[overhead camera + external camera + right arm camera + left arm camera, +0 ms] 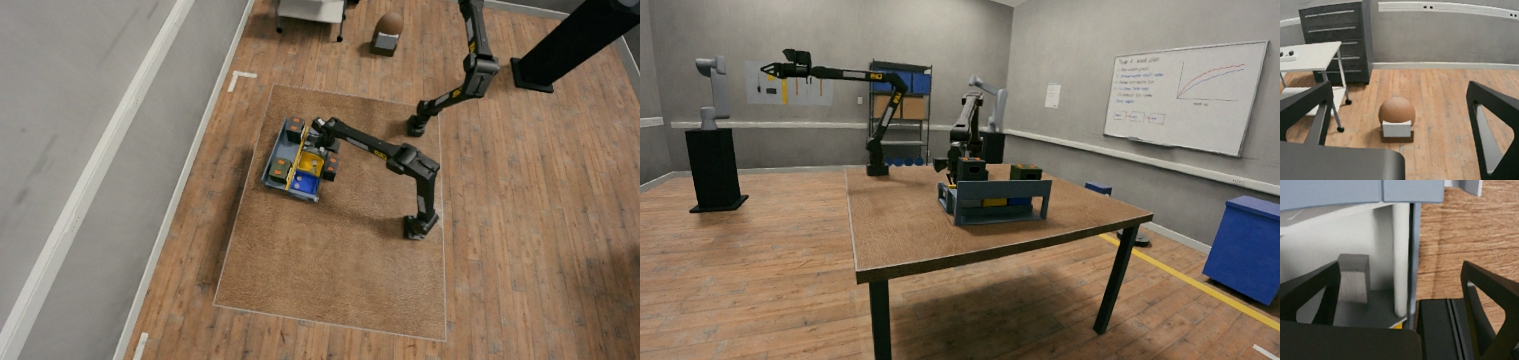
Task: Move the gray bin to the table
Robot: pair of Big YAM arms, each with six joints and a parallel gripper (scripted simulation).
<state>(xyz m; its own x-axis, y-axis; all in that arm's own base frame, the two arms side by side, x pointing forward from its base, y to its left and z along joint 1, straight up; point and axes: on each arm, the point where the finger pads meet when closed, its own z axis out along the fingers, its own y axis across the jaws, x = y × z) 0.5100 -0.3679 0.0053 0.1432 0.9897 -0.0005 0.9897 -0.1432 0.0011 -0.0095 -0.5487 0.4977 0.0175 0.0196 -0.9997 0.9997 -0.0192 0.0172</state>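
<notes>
Right now the gray open bin is 80 mm ahead of my left hand and 10 mm to the right of it. From my left hand the other things lie so: blue-gray shelf 120 mm ahead, 100 mm to the left, 20 mm above; then yellow bin 100 mm to the left, 100 mm ahead; then blue bin 210 mm to the left, 110 mm ahead.
</notes>
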